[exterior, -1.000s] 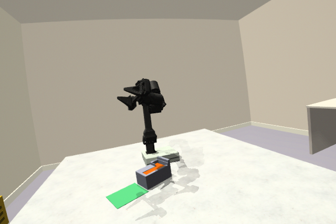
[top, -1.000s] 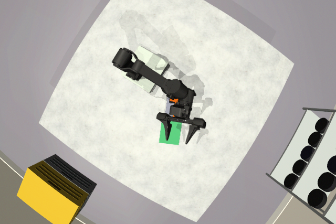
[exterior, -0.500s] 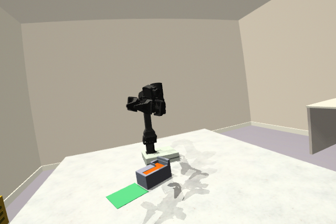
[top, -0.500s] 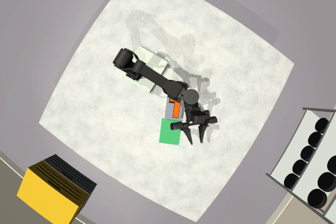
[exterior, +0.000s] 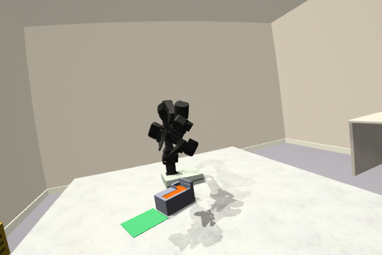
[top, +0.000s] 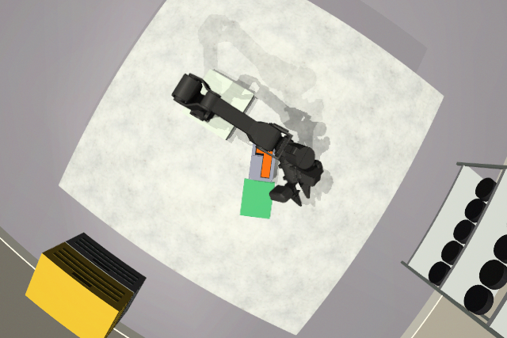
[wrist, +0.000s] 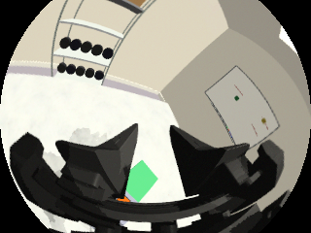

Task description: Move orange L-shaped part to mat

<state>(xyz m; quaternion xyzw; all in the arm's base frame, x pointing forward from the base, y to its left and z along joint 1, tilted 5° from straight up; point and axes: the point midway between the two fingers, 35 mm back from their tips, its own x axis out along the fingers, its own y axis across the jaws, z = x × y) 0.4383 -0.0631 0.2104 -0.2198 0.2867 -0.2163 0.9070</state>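
The orange L-shaped part is 23 cm below my gripper tip, 17 cm behind it and 4 cm to the left of it. Also, from my gripper tip: green mat (29 cm below, 11 cm to the right, 10 cm behind).
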